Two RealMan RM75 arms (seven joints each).
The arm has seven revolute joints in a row. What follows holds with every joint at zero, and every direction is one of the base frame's.
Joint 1 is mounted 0.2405 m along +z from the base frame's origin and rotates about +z.
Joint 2 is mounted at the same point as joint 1 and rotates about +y.
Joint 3 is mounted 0.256 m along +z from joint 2 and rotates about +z.
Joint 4 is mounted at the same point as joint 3 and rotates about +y.
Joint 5 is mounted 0.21 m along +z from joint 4 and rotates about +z.
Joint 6 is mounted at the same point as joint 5 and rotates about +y.
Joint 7 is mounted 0.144 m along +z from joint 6 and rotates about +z.
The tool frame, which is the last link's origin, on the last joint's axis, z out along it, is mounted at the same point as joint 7; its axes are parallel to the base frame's.
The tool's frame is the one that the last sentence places.
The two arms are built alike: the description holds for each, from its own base.
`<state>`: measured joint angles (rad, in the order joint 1, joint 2, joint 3, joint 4, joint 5, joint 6, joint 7); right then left.
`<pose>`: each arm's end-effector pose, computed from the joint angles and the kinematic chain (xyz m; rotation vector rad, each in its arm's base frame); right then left.
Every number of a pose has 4 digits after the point. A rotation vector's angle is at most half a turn.
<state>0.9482 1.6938 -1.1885 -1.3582 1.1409 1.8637 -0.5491 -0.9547 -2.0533 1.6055 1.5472 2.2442 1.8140 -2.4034</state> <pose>0.0441 0.3842 0.1389 -2.8865 0.6079 -0.1477 -0.0087 0.3053 -0.0227 3.0631 -0.1499 -0.5281</pose>
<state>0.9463 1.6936 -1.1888 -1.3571 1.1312 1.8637 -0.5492 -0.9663 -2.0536 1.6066 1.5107 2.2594 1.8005 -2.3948</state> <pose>0.0461 0.3849 0.1391 -2.8780 0.6148 -0.1573 -0.0110 0.3107 -0.0259 3.0654 -0.1345 -0.5497</pose>
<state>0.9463 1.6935 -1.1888 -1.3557 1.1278 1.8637 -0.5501 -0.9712 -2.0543 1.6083 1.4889 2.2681 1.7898 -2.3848</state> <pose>0.0467 0.3853 0.1392 -2.8756 0.6164 -0.1606 -0.0127 0.3138 -0.0281 3.0662 -0.1315 -0.5601</pose>
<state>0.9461 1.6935 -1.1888 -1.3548 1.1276 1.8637 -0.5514 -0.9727 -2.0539 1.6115 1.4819 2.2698 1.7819 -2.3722</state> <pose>0.0469 0.3853 0.1392 -2.8760 0.6162 -0.1611 -0.0130 0.3148 -0.0293 3.0659 -0.1478 -0.5606</pose>
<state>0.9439 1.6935 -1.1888 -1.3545 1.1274 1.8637 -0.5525 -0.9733 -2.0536 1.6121 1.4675 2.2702 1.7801 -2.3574</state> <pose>0.0478 0.3853 0.1391 -2.8757 0.6183 -0.1618 -0.0152 0.3160 -0.0304 3.0575 -0.1531 -0.5668</pose>
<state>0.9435 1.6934 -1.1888 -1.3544 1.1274 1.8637 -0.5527 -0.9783 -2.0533 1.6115 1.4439 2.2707 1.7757 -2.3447</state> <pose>0.0480 0.3853 0.1392 -2.8756 0.6187 -0.1620 -0.0174 0.3182 -0.0322 3.0490 -0.1494 -0.5743</pose>
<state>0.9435 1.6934 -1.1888 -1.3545 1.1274 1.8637 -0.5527 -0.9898 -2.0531 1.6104 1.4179 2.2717 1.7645 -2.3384</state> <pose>0.0480 0.3853 0.1392 -2.8755 0.6186 -0.1620 -0.0173 0.3213 -0.0343 3.0481 -0.1438 -0.5769</pose>
